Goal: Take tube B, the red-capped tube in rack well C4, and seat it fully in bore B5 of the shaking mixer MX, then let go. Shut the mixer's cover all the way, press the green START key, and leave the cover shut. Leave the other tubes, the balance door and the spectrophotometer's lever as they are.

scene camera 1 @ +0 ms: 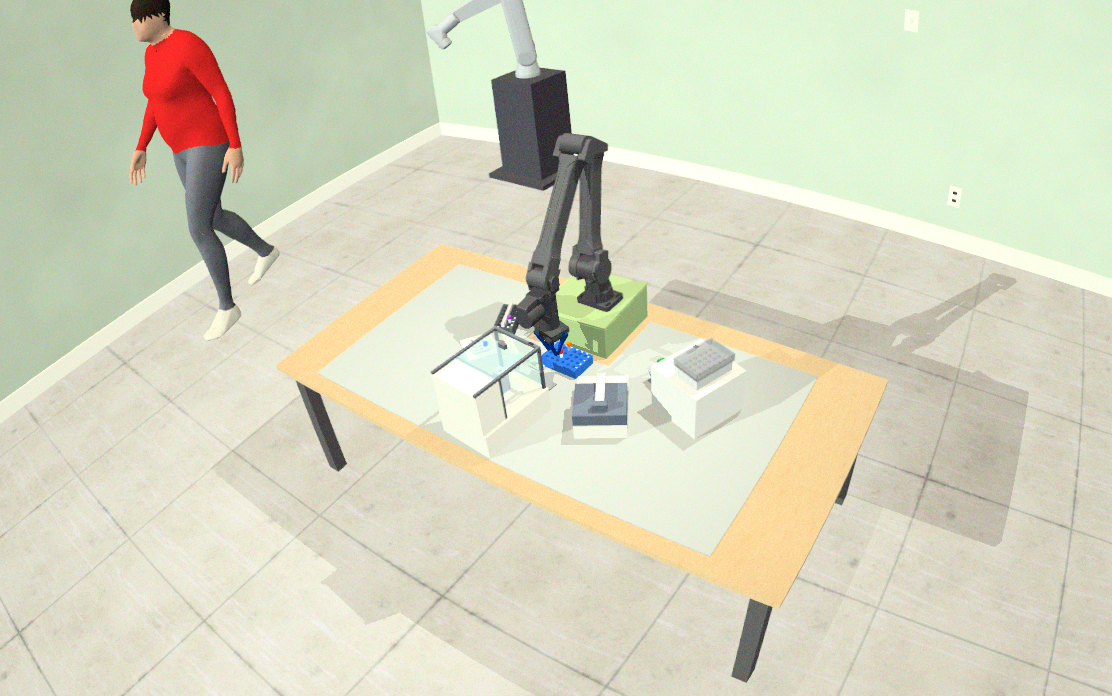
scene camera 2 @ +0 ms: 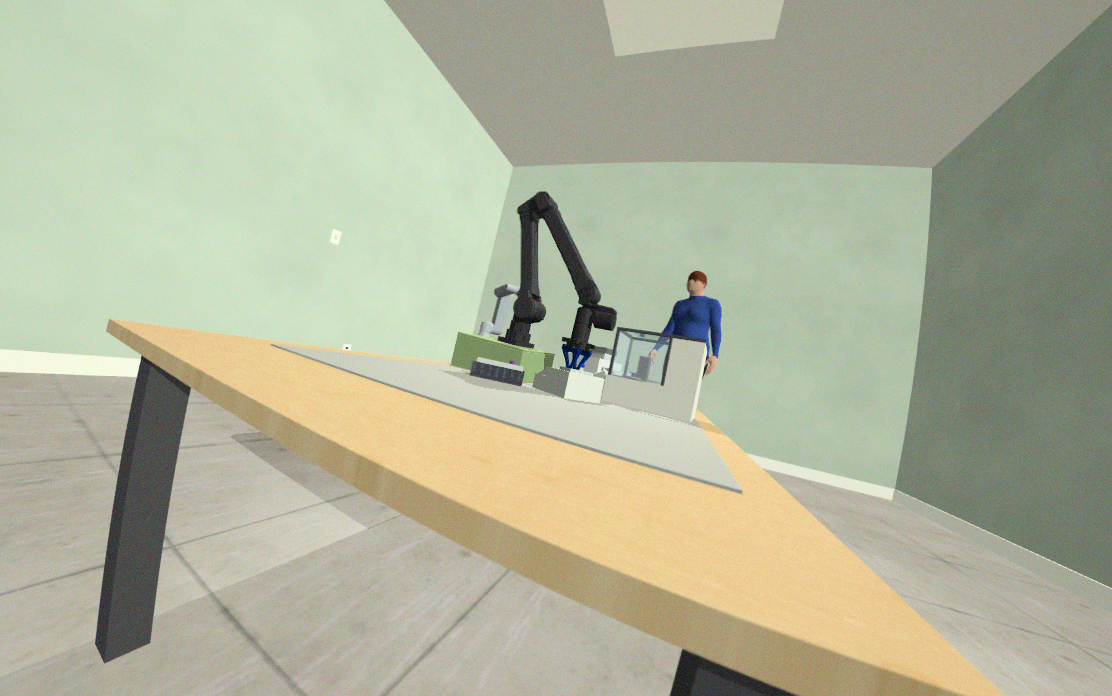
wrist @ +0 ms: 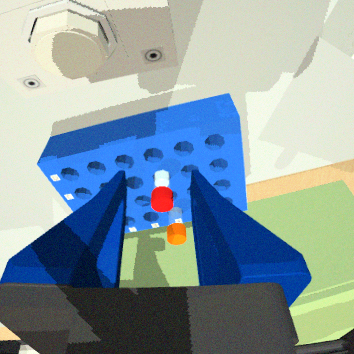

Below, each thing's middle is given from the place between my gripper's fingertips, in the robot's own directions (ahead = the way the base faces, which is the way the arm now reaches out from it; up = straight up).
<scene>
Right now the glass-walled white box [scene camera 1: 492, 390] is 26 cm ahead of my hand, 1 cm to the left of it and 5 cm above it. Round my hand: white mixer [scene camera 1: 696, 408]: 8 cm behind, 43 cm to the left, 3 cm above.
</scene>
